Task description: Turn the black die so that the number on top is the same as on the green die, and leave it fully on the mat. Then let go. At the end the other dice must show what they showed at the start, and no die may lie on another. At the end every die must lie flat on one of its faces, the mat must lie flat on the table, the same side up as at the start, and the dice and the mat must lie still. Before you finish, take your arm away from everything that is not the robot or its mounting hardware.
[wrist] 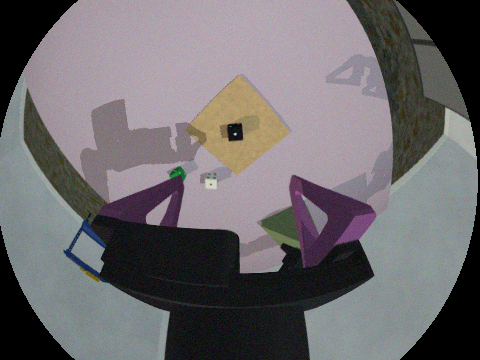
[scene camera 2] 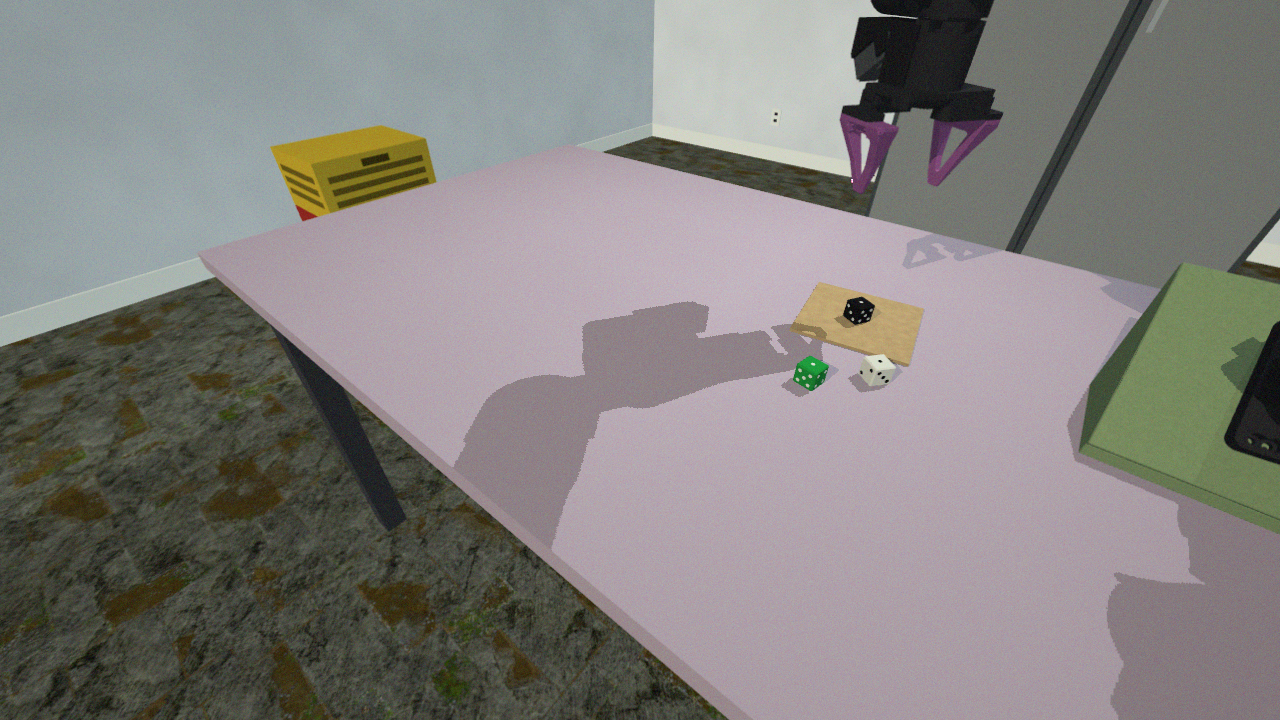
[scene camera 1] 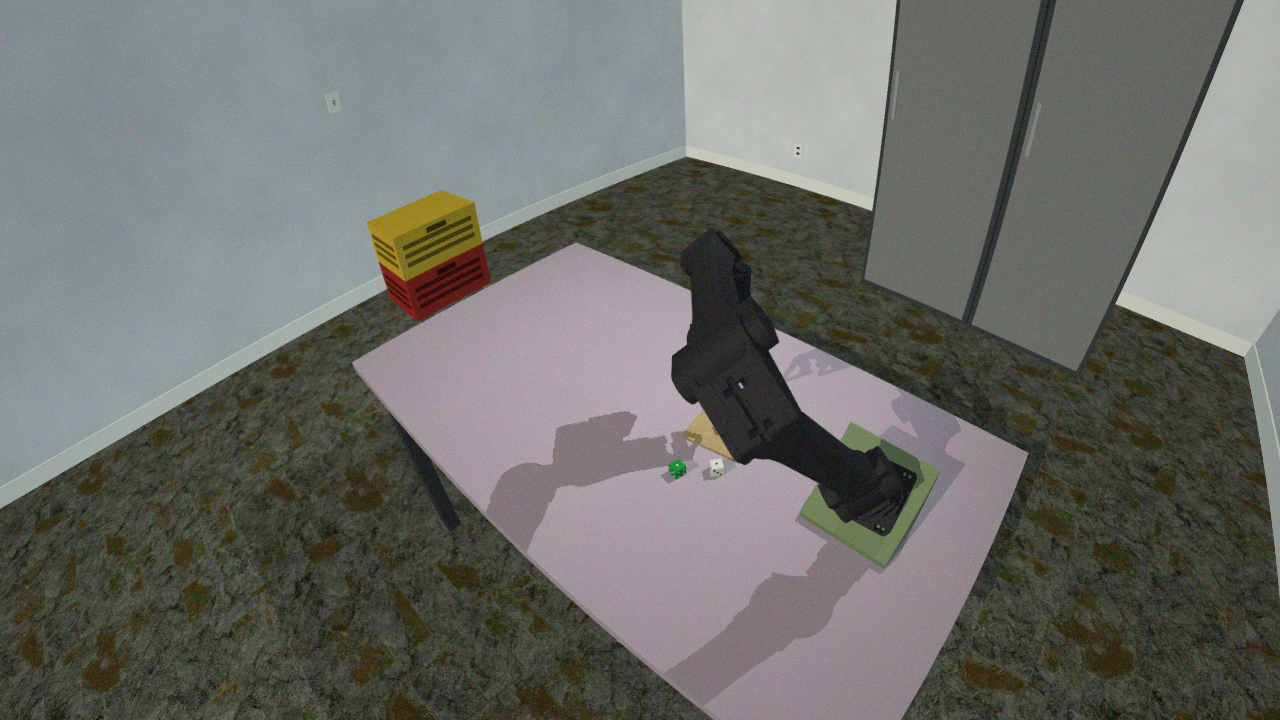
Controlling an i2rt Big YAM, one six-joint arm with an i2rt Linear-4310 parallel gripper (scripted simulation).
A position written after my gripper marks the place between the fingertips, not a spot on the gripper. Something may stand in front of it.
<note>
In view: my gripper (scene camera 2: pixel 895 188), a white die (scene camera 2: pixel 876 370) and a green die (scene camera 2: pixel 810 373).
My gripper shows as well in the wrist view (wrist: pixel 236 181).
</note>
